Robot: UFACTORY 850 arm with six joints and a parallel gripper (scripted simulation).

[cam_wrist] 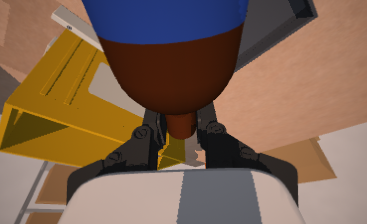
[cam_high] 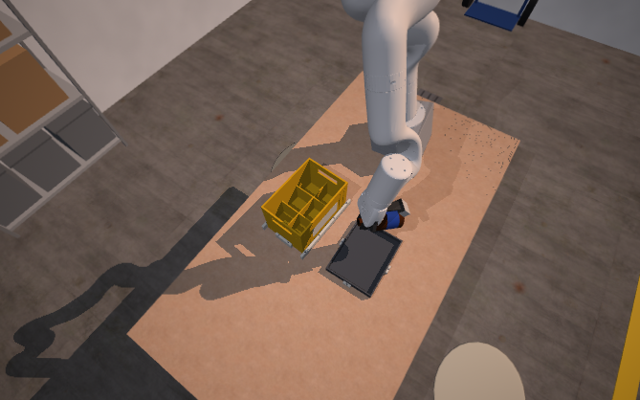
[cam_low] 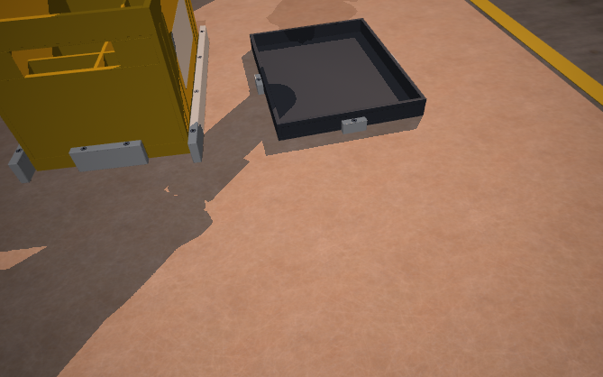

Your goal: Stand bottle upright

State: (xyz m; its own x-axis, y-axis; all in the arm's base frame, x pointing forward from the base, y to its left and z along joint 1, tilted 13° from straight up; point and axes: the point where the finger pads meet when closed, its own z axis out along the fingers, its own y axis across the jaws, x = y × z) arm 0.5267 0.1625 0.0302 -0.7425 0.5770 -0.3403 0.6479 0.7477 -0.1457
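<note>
My hand is 4 cm past the brown bottle, 4 cm to the right of it and 1 cm above it. The rest, counted from my hand: dark tray 3 cm ahead, 5 cm to the left, 19 cm below; yellow crate 2 cm ahead, 23 cm to the right, 12 cm below.
</note>
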